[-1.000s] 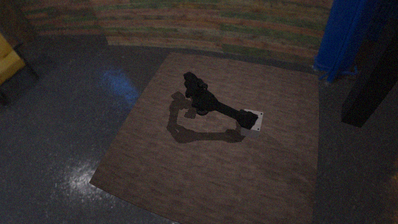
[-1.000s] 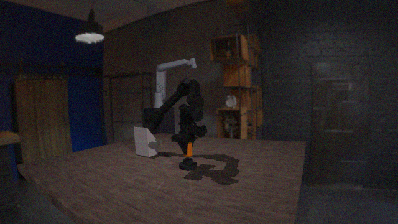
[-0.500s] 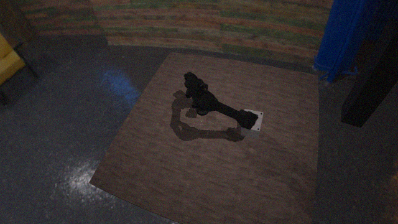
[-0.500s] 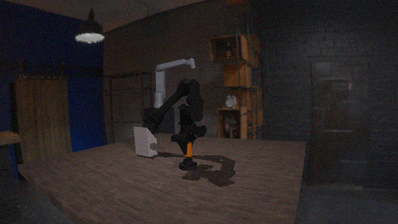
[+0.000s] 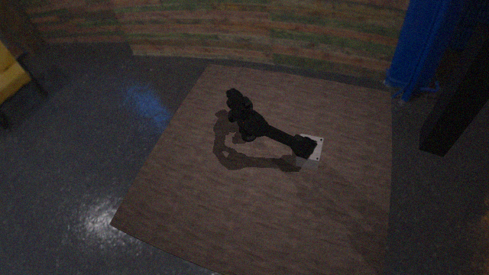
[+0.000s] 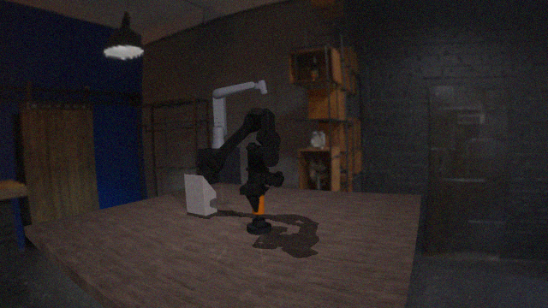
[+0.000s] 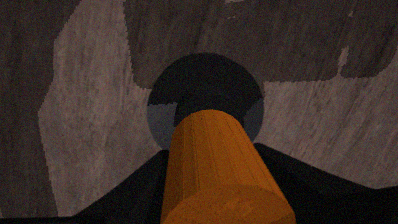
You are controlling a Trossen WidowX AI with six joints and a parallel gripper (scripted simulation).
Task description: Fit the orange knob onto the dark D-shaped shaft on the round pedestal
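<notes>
Now: the orange knob 2 cm above my gripper tip. From my gripper tip the other things lie so: dark round pedestal (4 cm below).
</notes>
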